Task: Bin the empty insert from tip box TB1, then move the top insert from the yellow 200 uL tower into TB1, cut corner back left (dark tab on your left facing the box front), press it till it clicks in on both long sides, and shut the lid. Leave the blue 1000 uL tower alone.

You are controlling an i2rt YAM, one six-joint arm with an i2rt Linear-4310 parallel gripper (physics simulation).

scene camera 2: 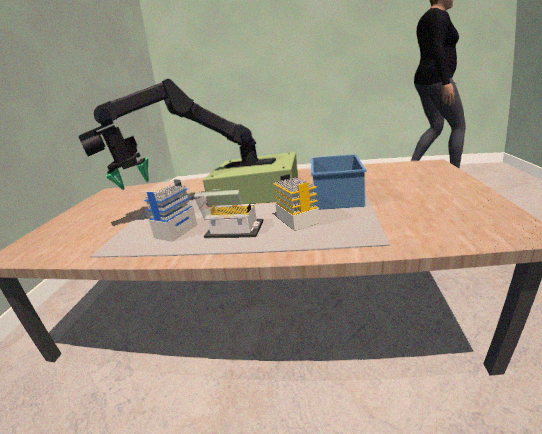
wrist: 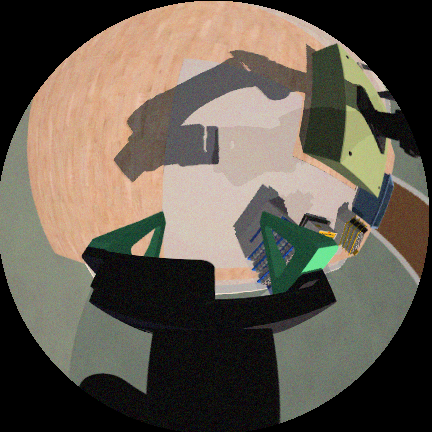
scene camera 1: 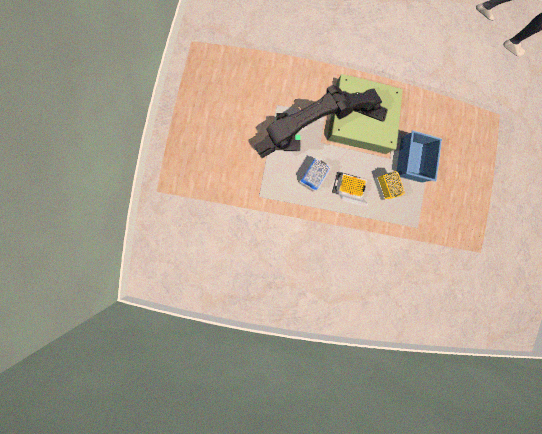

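Note:
Tip box TB1 (scene camera 2: 231, 224) stands mid-mat on a dark base, with a yellow insert (scene camera 1: 352, 185) (scene camera 2: 227, 210) (wrist: 327, 234) in its top. Its pale lid (scene camera 2: 220, 197) is open. The yellow tower (scene camera 1: 391, 185) (scene camera 2: 295, 202) (wrist: 354, 235) of stacked inserts stands right of TB1, turned at an angle. The blue tower (scene camera 1: 315, 174) (scene camera 2: 170, 212) (wrist: 257, 261) stands left of TB1; a finger partly covers it in the wrist view. My gripper (scene camera 2: 135, 184) (wrist: 212, 216) is open and empty, high above the table's left side, behind and left of the blue tower. The arm mostly hides it in scene camera 1.
A blue open bin (scene camera 1: 417, 177) (scene camera 2: 340, 192) (wrist: 372, 202) stands at the back right, behind the yellow tower. The arm's green pedestal (scene camera 1: 362, 132) (scene camera 2: 250, 185) (wrist: 325, 100) is at the back. A grey mat (scene camera 1: 280, 185) (scene camera 2: 325, 240) lies under the towers. A person (scene camera 2: 437, 55) is behind the table.

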